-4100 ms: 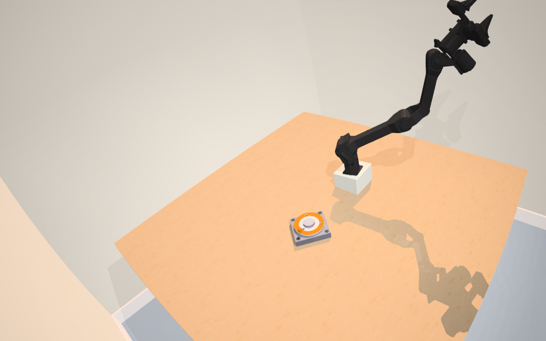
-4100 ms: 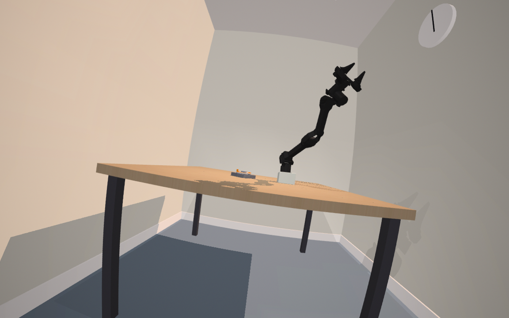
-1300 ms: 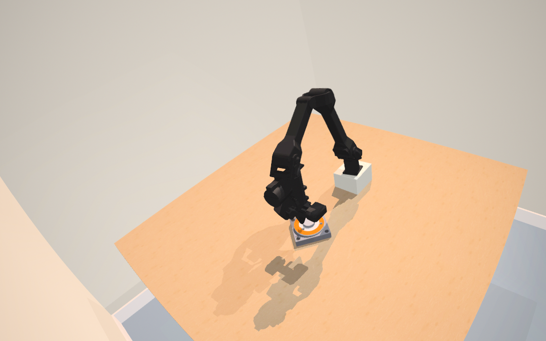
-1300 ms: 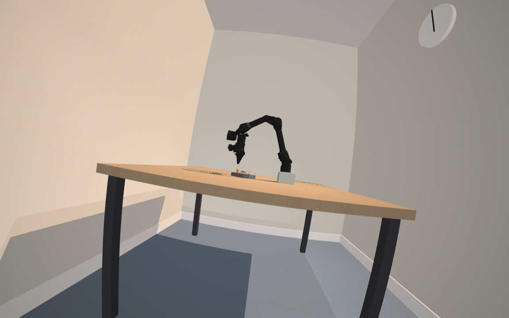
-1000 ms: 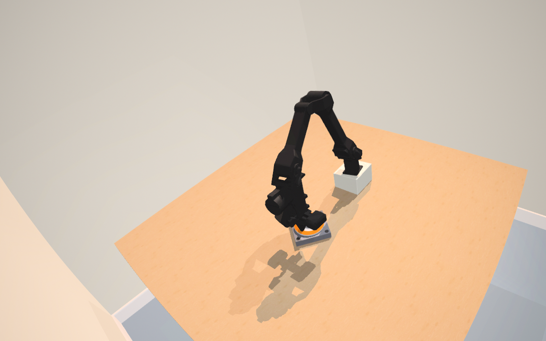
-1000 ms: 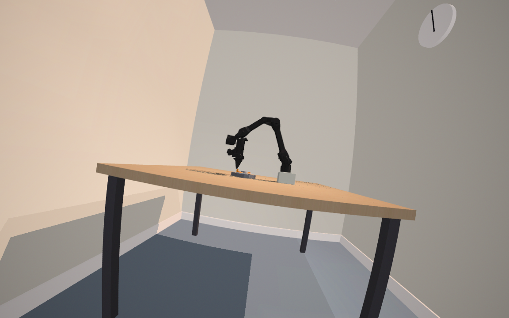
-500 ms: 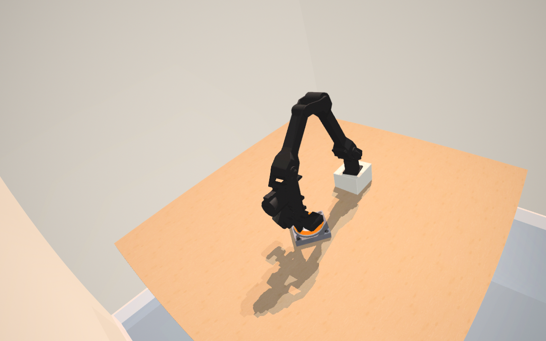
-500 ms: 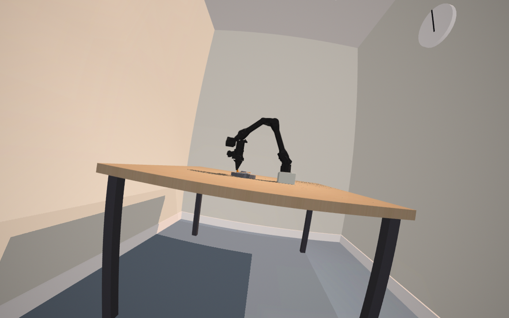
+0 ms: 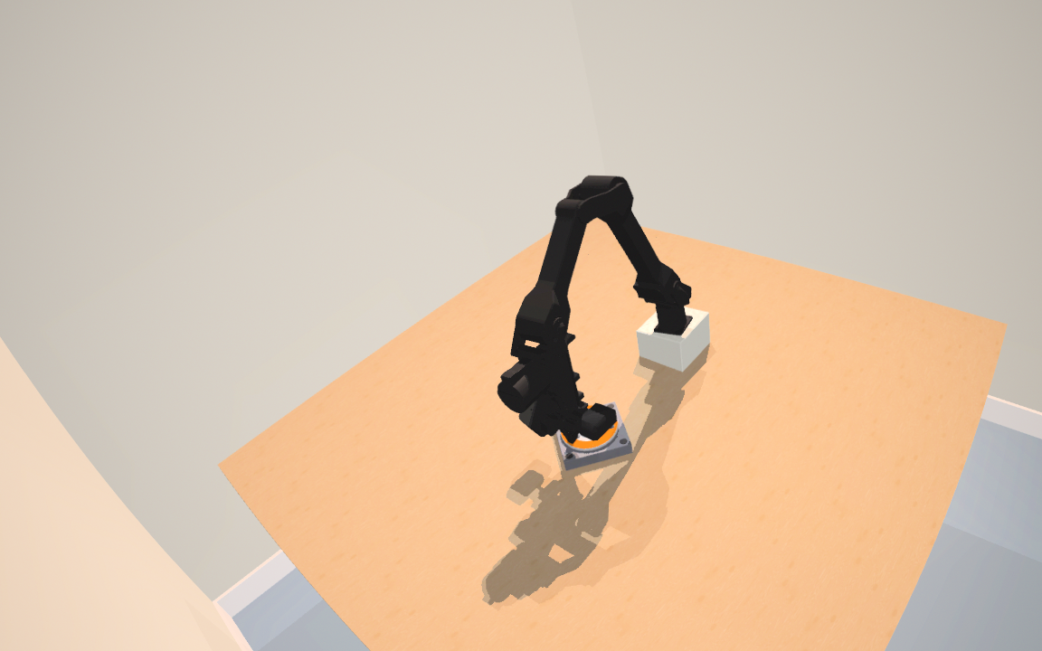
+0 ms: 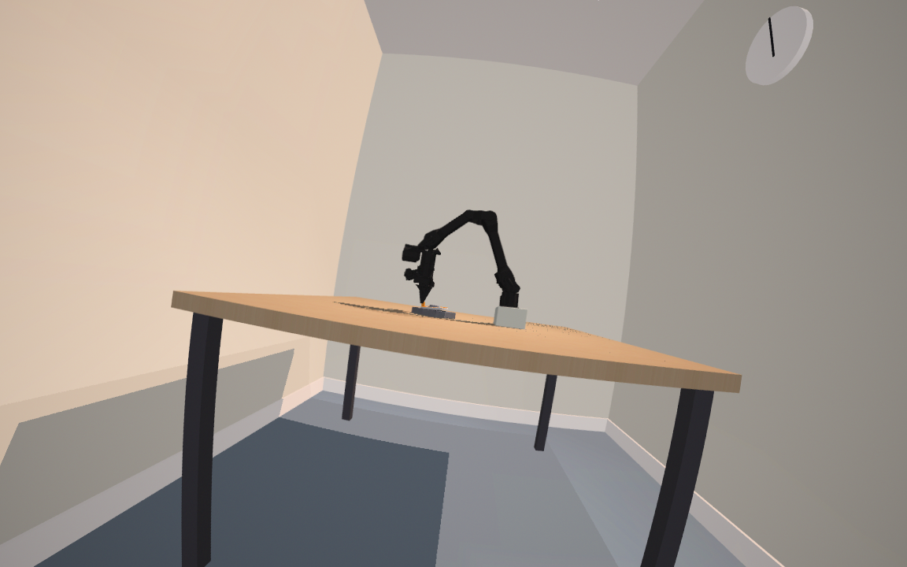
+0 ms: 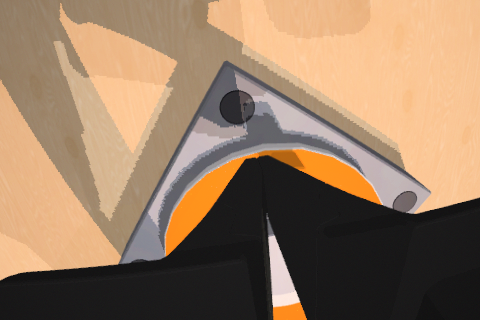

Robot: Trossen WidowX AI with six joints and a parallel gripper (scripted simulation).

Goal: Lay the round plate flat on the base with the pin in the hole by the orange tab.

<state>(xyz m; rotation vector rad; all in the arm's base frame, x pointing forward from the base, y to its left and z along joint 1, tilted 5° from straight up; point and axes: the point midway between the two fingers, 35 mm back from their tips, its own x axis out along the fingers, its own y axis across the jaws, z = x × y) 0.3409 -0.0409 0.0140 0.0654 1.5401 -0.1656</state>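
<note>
Now: gripper tip 3 cm past the round plate and 1 cm above it. Round my gripper tip: grey square base: 5 cm behind, 2 cm below.
</note>
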